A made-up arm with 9 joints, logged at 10 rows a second.
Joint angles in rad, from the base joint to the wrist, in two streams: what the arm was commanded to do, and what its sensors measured. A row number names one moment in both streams.
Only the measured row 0 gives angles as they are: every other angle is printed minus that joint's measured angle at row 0.
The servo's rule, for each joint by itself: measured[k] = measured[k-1] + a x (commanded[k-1-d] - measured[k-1]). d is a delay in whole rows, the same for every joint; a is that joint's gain. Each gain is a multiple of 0.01, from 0.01 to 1. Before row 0 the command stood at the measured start. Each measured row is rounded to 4 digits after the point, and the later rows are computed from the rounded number. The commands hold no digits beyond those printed.
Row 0, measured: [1.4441 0.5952 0.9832 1.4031 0.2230 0.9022 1.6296 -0.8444 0.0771]
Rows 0 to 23, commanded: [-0.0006 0.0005 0.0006 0.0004 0.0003 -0.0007 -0.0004 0.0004 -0.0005]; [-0.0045 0.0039 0.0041 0.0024 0.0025 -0.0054 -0.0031 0.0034 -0.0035]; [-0.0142 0.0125 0.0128 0.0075 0.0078 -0.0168 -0.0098 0.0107 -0.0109]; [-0.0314 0.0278 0.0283 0.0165 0.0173 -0.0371 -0.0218 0.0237 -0.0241]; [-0.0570 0.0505 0.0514 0.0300 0.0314 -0.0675 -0.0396 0.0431 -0.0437]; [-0.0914 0.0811 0.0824 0.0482 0.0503 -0.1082 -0.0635 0.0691 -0.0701]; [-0.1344 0.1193 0.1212 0.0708 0.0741 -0.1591 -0.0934 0.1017 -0.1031]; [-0.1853 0.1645 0.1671 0.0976 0.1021 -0.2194 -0.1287 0.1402 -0.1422]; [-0.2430 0.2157 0.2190 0.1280 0.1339 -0.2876 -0.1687 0.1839 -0.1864]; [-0.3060 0.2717 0.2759 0.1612 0.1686 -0.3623 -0.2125 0.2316 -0.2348]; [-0.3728 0.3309 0.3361 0.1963 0.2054 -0.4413 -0.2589 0.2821 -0.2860]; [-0.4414 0.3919 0.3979 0.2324 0.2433 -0.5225 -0.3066 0.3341 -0.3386]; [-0.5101 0.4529 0.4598 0.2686 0.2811 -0.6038 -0.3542 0.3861 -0.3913]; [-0.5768 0.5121 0.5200 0.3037 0.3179 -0.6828 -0.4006 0.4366 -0.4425]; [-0.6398 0.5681 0.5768 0.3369 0.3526 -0.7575 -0.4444 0.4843 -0.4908]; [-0.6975 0.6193 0.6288 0.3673 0.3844 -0.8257 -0.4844 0.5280 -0.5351]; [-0.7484 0.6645 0.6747 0.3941 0.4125 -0.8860 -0.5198 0.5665 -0.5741]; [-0.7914 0.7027 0.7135 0.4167 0.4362 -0.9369 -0.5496 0.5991 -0.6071]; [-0.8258 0.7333 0.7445 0.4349 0.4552 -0.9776 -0.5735 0.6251 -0.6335]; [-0.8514 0.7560 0.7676 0.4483 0.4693 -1.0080 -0.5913 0.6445 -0.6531]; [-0.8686 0.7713 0.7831 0.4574 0.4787 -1.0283 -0.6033 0.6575 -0.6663]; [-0.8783 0.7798 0.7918 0.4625 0.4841 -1.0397 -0.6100 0.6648 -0.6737]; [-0.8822 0.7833 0.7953 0.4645 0.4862 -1.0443 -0.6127 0.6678 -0.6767]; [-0.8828 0.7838 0.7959 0.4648 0.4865 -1.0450 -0.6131 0.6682 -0.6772]
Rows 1 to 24, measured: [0.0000 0.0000 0.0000 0.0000 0.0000 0.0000 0.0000 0.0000 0.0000]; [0.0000 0.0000 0.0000 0.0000 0.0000 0.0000 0.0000 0.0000 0.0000]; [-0.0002 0.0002 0.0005 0.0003 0.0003 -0.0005 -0.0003 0.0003 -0.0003]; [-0.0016 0.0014 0.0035 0.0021 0.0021 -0.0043 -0.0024 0.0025 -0.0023]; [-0.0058 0.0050 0.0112 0.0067 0.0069 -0.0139 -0.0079 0.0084 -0.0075]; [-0.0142 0.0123 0.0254 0.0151 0.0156 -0.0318 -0.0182 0.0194 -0.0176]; [-0.0283 0.0245 0.0470 0.0279 0.0289 -0.0593 -0.0340 0.0365 -0.0335]; [-0.0491 0.0426 0.0764 0.0454 0.0469 -0.0970 -0.0558 0.0600 -0.0558]; [-0.0772 0.0671 0.1136 0.0672 0.0697 -0.1448 -0.0836 0.0900 -0.0847]; [-0.1129 0.0983 0.1580 0.0933 0.0969 -0.2022 -0.1170 0.1261 -0.1198]; [-0.1558 0.1359 0.2086 0.1231 0.1280 -0.2680 -0.1553 0.1677 -0.1604]; [-0.2054 0.1794 0.2645 0.1559 0.1621 -0.3406 -0.1976 0.2137 -0.2058]; [-0.2606 0.2279 0.3239 0.1906 0.1985 -0.4181 -0.2430 0.2629 -0.2547]; [-0.3203 0.2804 0.3853 0.2265 0.2361 -0.4985 -0.2901 0.3142 -0.3059]; [-0.3829 0.3356 0.4471 0.2627 0.2739 -0.5796 -0.3375 0.3660 -0.3580]; [-0.4469 0.3921 0.5076 0.2980 0.3109 -0.6591 -0.3842 0.4168 -0.4095]; [-0.5106 0.4484 0.5650 0.3315 0.3459 -0.7349 -0.4287 0.4654 -0.4591]; [-0.5723 0.5031 0.6180 0.3623 0.3782 -0.8048 -0.4699 0.5105 -0.5055]; [-0.6304 0.5547 0.6651 0.3896 0.4070 -0.8673 -0.5068 0.5508 -0.5473]; [-0.6835 0.6021 0.7053 0.4129 0.4315 -0.9209 -0.5385 0.5856 -0.5838]; [-0.7305 0.6441 0.7378 0.4318 0.4514 -0.9646 -0.5644 0.6140 -0.6141]; [-0.7704 0.6799 0.7625 0.4460 0.4664 -0.9980 -0.5843 0.6360 -0.6379]; [-0.8028 0.7091 0.7796 0.4558 0.4767 -1.0213 -0.5984 0.6515 -0.6552]; [-0.8277 0.7317 0.7897 0.4616 0.4829 -1.0355 -0.6070 0.6611 -0.6665]
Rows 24 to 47, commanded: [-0.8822 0.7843 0.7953 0.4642 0.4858 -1.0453 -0.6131 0.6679 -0.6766]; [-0.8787 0.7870 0.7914 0.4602 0.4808 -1.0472 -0.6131 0.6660 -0.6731]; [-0.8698 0.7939 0.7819 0.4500 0.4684 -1.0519 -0.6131 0.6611 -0.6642]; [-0.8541 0.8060 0.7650 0.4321 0.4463 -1.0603 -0.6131 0.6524 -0.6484]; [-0.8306 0.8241 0.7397 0.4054 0.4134 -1.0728 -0.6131 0.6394 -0.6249]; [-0.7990 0.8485 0.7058 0.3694 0.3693 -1.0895 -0.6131 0.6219 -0.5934]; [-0.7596 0.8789 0.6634 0.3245 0.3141 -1.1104 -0.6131 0.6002 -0.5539]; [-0.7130 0.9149 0.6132 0.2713 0.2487 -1.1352 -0.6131 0.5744 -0.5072]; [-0.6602 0.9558 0.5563 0.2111 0.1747 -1.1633 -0.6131 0.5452 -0.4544]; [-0.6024 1.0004 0.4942 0.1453 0.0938 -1.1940 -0.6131 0.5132 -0.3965]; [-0.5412 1.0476 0.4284 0.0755 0.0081 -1.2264 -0.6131 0.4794 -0.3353]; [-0.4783 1.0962 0.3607 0.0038 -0.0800 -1.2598 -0.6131 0.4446 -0.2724]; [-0.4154 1.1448 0.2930 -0.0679 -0.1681 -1.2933 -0.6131 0.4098 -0.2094]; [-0.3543 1.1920 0.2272 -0.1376 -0.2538 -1.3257 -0.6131 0.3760 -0.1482]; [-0.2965 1.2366 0.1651 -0.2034 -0.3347 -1.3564 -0.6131 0.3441 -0.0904]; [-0.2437 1.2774 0.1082 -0.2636 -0.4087 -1.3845 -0.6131 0.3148 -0.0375]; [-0.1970 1.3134 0.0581 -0.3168 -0.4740 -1.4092 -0.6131 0.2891 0.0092]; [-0.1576 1.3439 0.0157 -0.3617 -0.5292 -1.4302 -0.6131 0.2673 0.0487]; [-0.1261 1.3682 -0.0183 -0.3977 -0.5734 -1.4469 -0.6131 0.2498 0.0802]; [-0.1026 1.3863 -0.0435 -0.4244 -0.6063 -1.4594 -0.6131 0.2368 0.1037]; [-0.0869 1.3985 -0.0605 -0.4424 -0.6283 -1.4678 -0.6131 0.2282 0.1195]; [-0.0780 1.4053 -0.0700 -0.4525 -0.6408 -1.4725 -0.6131 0.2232 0.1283]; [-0.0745 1.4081 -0.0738 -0.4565 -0.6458 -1.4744 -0.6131 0.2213 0.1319]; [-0.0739 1.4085 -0.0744 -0.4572 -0.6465 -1.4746 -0.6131 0.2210 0.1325]
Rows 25 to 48, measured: [-0.8457 0.7482 0.7943 0.4641 0.4857 -1.0423 -0.6112 0.6659 -0.6727]; [-0.8579 0.7596 0.7956 0.4647 0.4864 -1.0444 -0.6126 0.6676 -0.6754]; [-0.8659 0.7675 0.7954 0.4643 0.4859 -1.0451 -0.6130 0.6678 -0.6761]; [-0.8701 0.7737 0.7921 0.4608 0.4816 -1.0467 -0.6131 0.6665 -0.6743]; [-0.8700 0.7802 0.7836 0.4515 0.4705 -1.0507 -0.6131 0.6626 -0.6681]; [-0.8648 0.7885 0.7682 0.4348 0.4502 -1.0581 -0.6131 0.6553 -0.6561]; [-0.8535 0.7999 0.7445 0.4095 0.4193 -1.0694 -0.6131 0.6439 -0.6371]; [-0.8355 0.8155 0.7124 0.3750 0.3773 -1.0849 -0.6131 0.6281 -0.6104]; [-0.8105 0.8358 0.6717 0.3316 0.3242 -1.1045 -0.6131 0.6080 -0.5759]; [-0.7783 0.8611 0.6231 0.2797 0.2608 -1.1281 -0.6131 0.5838 -0.5340]; [-0.7393 0.8914 0.5677 0.2207 0.1885 -1.1552 -0.6131 0.5560 -0.4854]; [-0.6941 0.9263 0.5067 0.1559 0.1090 -1.1851 -0.6131 0.5252 -0.4312]; [-0.6436 0.9651 0.4417 0.0868 0.0242 -1.2169 -0.6131 0.4922 -0.3727]; [-0.5891 1.0071 0.3745 0.0154 -0.0633 -1.2499 -0.6131 0.4579 -0.3115]; [-0.5318 1.0512 0.3069 -0.0562 -0.1513 -1.2833 -0.6131 0.4233 -0.2492]; [-0.4732 1.0963 0.2407 -0.1262 -0.2374 -1.3159 -0.6131 0.3892 -0.1876]; [-0.4149 1.1412 0.1780 -0.1926 -0.3191 -1.3471 -0.6131 0.3567 -0.1283]; [-0.3584 1.1848 0.1201 -0.2537 -0.3944 -1.3759 -0.6131 0.3265 -0.0729]; [-0.3051 1.2260 0.0686 -0.3080 -0.4613 -1.4015 -0.6131 0.2996 -0.0228]; [-0.2564 1.2637 0.0247 -0.3542 -0.5183 -1.4236 -0.6131 0.2763 0.0208]; [-0.2134 1.2971 -0.0110 -0.3916 -0.5646 -1.4415 -0.6131 0.2572 0.0570]; [-0.1768 1.3256 -0.0380 -0.4198 -0.5996 -1.4553 -0.6131 0.2425 0.0855]; [-0.1471 1.3489 -0.0567 -0.4392 -0.6237 -1.4649 -0.6131 0.2322 0.1062]; [-0.1243 1.3669 -0.0677 -0.4506 -0.6381 -1.4708 -0.6131 0.2257 0.1197]
